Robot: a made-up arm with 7 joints. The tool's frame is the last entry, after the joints.
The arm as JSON. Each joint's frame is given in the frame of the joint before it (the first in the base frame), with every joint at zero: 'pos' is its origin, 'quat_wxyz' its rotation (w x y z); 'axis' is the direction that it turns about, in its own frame. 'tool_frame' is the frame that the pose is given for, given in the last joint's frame.
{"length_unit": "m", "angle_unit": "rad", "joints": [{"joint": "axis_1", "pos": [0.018, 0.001, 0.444], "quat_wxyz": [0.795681, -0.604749, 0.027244, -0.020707], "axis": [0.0, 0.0, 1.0]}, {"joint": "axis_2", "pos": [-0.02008, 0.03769, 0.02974], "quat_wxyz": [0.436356, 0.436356, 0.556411, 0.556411], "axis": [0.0, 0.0, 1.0]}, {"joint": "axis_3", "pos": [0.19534, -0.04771, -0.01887], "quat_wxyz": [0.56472, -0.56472, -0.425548, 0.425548], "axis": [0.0, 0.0, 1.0]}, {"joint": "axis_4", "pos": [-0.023, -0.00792, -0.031], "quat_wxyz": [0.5, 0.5, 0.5, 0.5], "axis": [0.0, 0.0, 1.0]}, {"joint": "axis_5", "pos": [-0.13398, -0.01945, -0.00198], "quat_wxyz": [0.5, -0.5, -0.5, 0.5], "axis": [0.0, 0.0, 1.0]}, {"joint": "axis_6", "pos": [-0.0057, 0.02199, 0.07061], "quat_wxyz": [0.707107, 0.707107, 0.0, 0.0], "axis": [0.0, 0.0, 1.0]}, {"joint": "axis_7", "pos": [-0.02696, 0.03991, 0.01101], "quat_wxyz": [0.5, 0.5, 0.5, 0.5], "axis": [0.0, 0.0, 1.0]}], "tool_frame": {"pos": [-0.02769, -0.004, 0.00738], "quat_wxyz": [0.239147, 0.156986, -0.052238, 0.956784]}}
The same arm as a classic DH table. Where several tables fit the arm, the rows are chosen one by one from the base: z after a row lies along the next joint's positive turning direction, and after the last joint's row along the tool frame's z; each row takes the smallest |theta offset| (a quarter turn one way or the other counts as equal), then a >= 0, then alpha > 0; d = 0 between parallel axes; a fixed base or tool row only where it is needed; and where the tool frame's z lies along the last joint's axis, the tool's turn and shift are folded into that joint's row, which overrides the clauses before.
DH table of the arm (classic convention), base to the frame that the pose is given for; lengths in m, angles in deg. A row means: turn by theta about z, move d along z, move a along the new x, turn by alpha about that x. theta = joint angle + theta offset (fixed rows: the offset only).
base (fixed): d 0.4434; theta offset -4.07; a 0.0179; alpha -74.51
axis_1: d 0.0321; theta offset -75.12; a -0.0414; alpha -90
axis_2: d -0.0294; theta offset 74; a -0.008; alpha 90
axis_3: d -0.2319; theta offset 90; a 0.0079; alpha -90
axis_4: d -0.025; theta offset 90; a 0.0194; alpha 90
axis_5: d 0.2046; theta offset 0; a 0.0057; alpha -90
axis_6: d -0.011; theta offset -90; a 0.0399; alpha 90
axis_7: d 0.0419; theta offset 57.56; a -0.0182; alpha 19.04
tool (fixed): d -0.0651; theta offset 94.37; a 0; alpha 0

